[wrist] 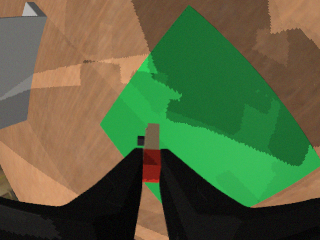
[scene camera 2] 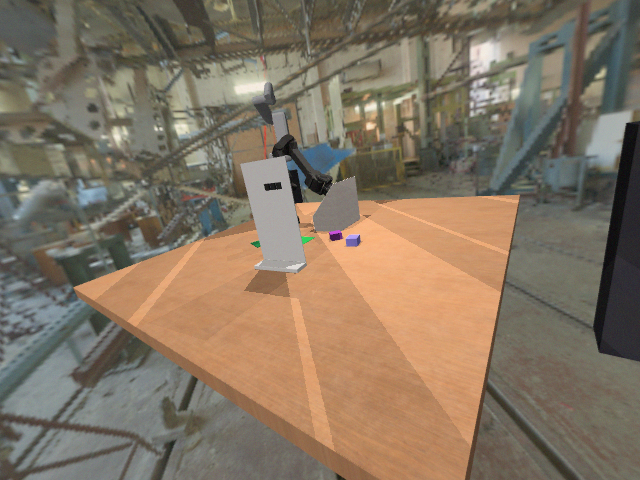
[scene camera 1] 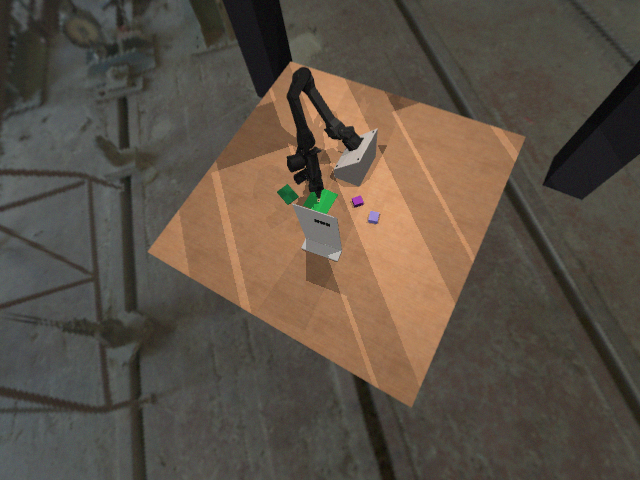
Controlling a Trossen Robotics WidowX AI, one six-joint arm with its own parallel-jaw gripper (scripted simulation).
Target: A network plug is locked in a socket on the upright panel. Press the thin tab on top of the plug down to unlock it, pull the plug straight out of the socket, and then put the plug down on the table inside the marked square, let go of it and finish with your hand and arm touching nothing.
In view: the gripper [wrist: 151, 156], a network plug [wrist: 151, 163], a green marked square [wrist: 217, 114] and a grey panel [scene camera 2: 267, 182].
The grey panel also shows in scene camera 1 [scene camera 1: 322, 237]. Scene camera 2 does not show the network plug, which is hidden by the grey panel.
